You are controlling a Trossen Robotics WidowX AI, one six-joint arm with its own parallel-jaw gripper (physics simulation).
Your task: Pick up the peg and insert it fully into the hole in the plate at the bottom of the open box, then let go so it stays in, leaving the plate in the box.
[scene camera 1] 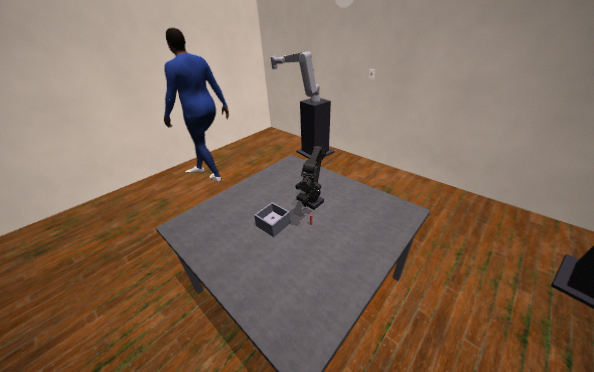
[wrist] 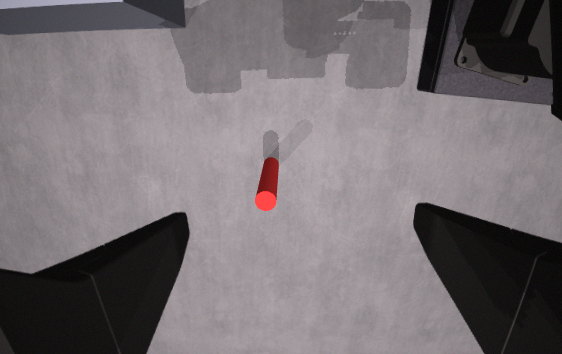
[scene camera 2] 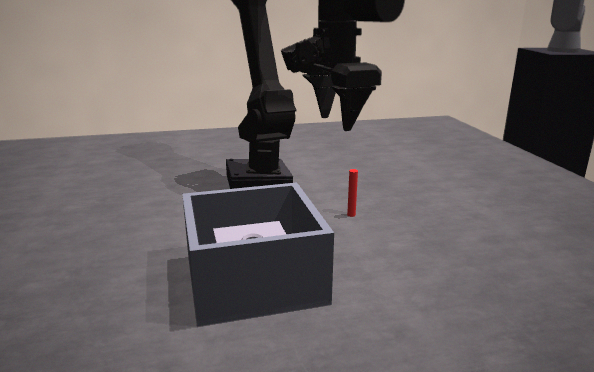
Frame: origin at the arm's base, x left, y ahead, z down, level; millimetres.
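Seen in the pictures: gripper, fingertip midpoint: [scene camera 1: 309, 202] [wrist: 301, 219] [scene camera 2: 335, 124]; arm's base, origin of the base link: [scene camera 1: 312, 200] [wrist: 507, 31] [scene camera 2: 263, 168].
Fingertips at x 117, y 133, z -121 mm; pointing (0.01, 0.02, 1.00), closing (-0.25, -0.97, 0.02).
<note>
Offsets run from my fingertips to a thing's top centre. Level surfaces: height alone.
The red peg {dy +13, dx +30, dz +75 mm} [scene camera 1: 311, 219] [scene camera 2: 352, 193] [wrist: 268, 182] stands upright on the table, beside the open box. My gripper [scene camera 2: 336, 124] [wrist: 301, 219] is open and empty, pointing down above the peg. In the wrist view the peg shows between the two fingers from left to right, a little beyond their tips and left of the middle. The grey open box {dy +198, dx -132, dz +57 mm} [scene camera 1: 272, 229] [scene camera 2: 262, 280] [wrist: 90, 22] stands on the table. The pale plate {dy +198, dx -132, dz +94 mm} [scene camera 1: 268, 216] [scene camera 2: 230, 233] lies at its bottom, with a round hole; in scene camera 2 the box's near wall hides part of both.
The grey table {dz +155 mm} [scene camera 1: 300, 270] [scene camera 2: 450, 280] carries the box, the peg and my arm's base [scene camera 1: 313, 202] [scene camera 2: 260, 175] [wrist: 495, 80], which is behind the box in scene camera 2. A person in blue [scene camera 1: 190, 85] and another arm on a black pedestal [scene camera 1: 315, 125] are beyond the table.
</note>
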